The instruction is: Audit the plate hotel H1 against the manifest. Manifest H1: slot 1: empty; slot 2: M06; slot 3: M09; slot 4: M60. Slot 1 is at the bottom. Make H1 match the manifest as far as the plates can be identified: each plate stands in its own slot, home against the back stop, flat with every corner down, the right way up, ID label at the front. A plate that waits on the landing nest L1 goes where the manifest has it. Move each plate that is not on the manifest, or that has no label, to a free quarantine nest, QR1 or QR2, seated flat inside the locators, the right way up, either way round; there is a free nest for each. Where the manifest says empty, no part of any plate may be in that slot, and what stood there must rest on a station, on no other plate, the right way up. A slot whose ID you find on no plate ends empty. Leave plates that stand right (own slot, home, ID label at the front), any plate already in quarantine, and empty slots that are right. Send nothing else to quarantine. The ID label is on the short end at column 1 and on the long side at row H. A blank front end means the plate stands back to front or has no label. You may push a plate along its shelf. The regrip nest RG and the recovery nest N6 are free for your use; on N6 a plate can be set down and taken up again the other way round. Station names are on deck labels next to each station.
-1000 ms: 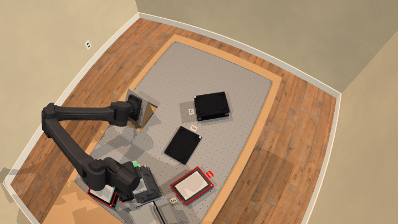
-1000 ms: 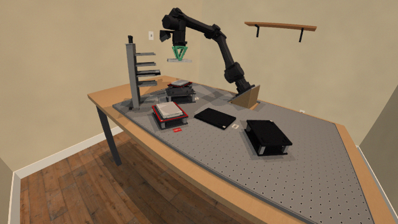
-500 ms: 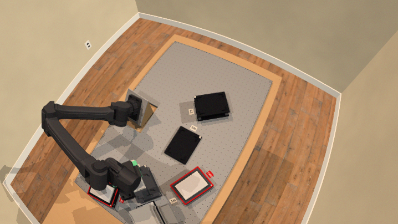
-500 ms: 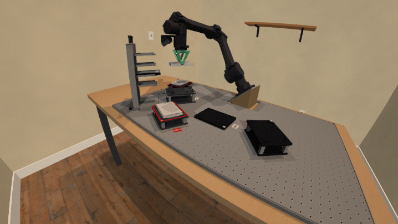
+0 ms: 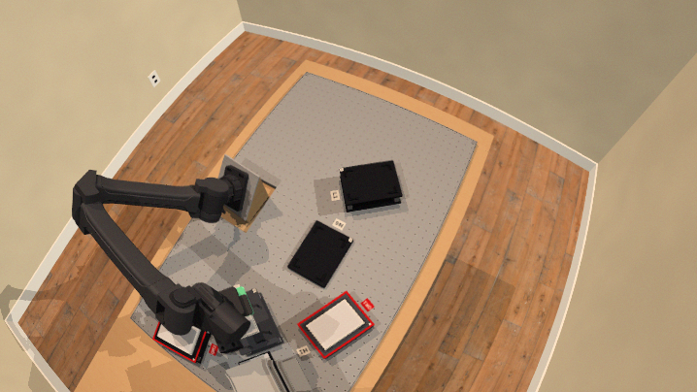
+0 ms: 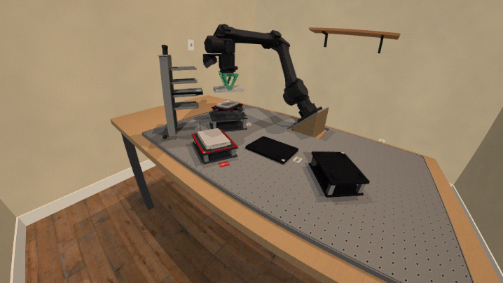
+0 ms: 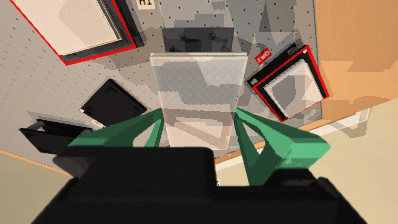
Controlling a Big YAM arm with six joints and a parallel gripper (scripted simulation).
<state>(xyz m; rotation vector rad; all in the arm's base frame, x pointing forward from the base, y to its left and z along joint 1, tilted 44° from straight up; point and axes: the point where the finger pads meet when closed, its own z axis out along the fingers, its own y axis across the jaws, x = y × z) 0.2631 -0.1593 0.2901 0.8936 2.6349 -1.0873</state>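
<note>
My hand is 13 cm above the grey regrip nest. The rest, counted from my hand: plate hotel H1 (21 cm ahead, 15 cm to the right, 3 cm below); H1 deck label (19 cm below, 16 cm ahead, 1 cm to the left); dark plate (14 cm ahead, 10 cm to the right, 2 cm below).
</note>
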